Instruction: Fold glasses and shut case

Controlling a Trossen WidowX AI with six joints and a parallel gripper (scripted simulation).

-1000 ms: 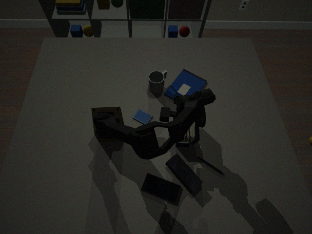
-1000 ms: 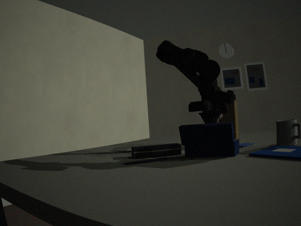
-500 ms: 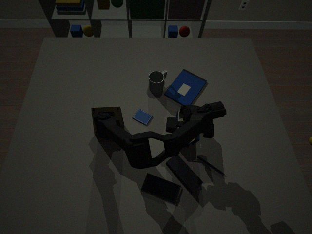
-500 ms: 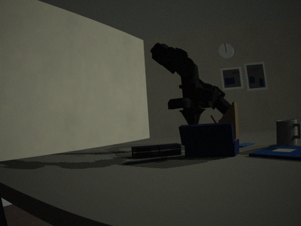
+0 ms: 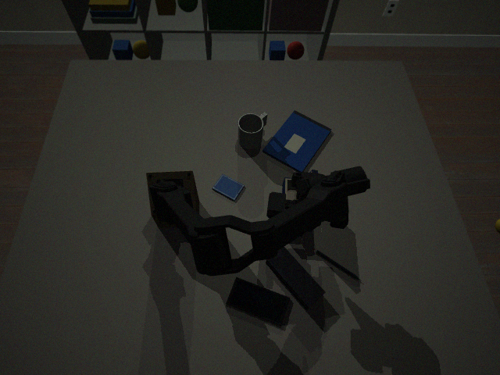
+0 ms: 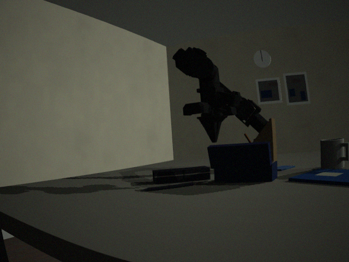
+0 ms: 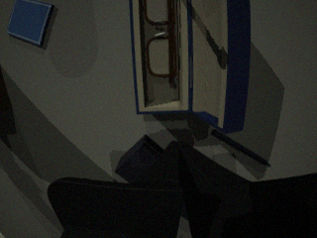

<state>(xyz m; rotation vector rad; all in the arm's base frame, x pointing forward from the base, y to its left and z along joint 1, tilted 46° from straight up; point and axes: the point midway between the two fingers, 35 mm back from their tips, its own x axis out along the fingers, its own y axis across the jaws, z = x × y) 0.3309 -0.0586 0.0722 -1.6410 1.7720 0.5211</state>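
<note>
The glasses case lid is 50 mm ahead of my hand, 80 mm to the left of it and 70 mm below it. From my hand the other things lie so: long dark box 20 mm behind, 120 mm to the right, 120 mm below; blue glasses case 30 mm ahead, 90 mm to the left, 90 mm below; small blue card 180 mm behind, 170 mm to the left, 140 mm below.
</note>
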